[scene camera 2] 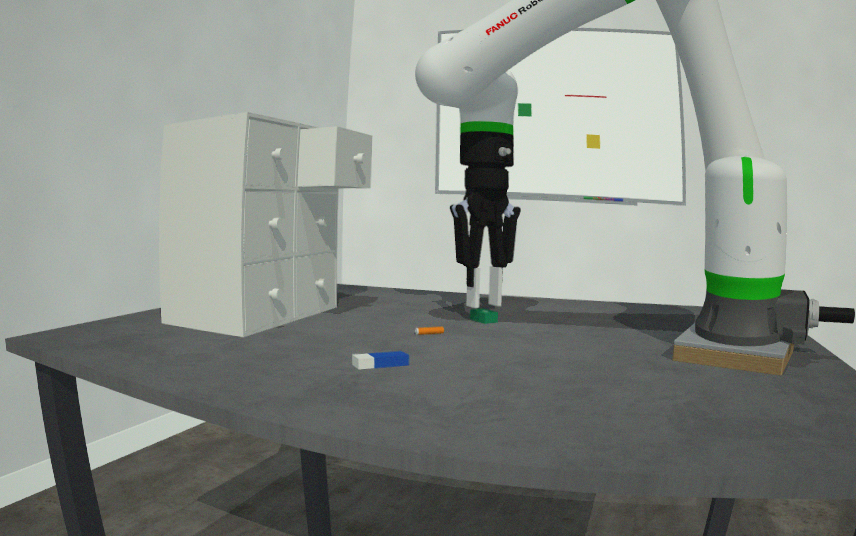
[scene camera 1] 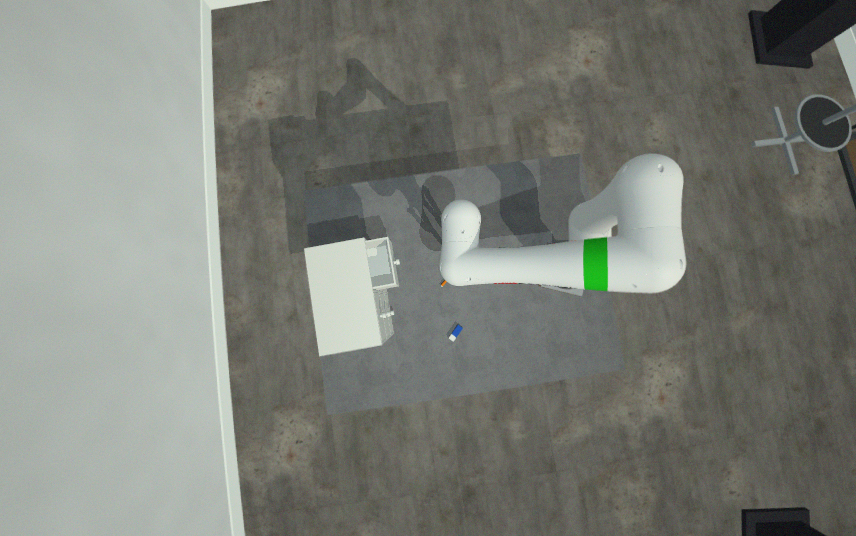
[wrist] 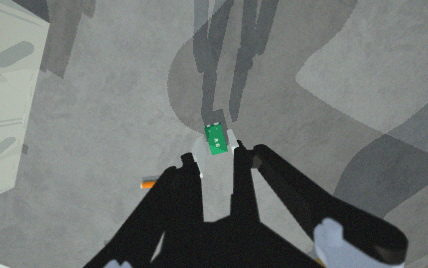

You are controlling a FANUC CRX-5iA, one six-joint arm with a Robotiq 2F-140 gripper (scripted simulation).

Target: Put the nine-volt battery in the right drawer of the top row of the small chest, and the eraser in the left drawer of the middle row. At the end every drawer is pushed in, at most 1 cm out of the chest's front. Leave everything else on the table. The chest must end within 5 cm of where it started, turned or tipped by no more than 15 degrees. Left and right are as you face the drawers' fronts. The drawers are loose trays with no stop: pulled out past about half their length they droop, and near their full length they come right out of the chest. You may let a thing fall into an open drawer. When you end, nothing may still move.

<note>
I see my gripper (scene camera 2: 483,305) and an eraser (scene camera 2: 385,359).
My gripper also shows in the wrist view (wrist: 216,141).
</note>
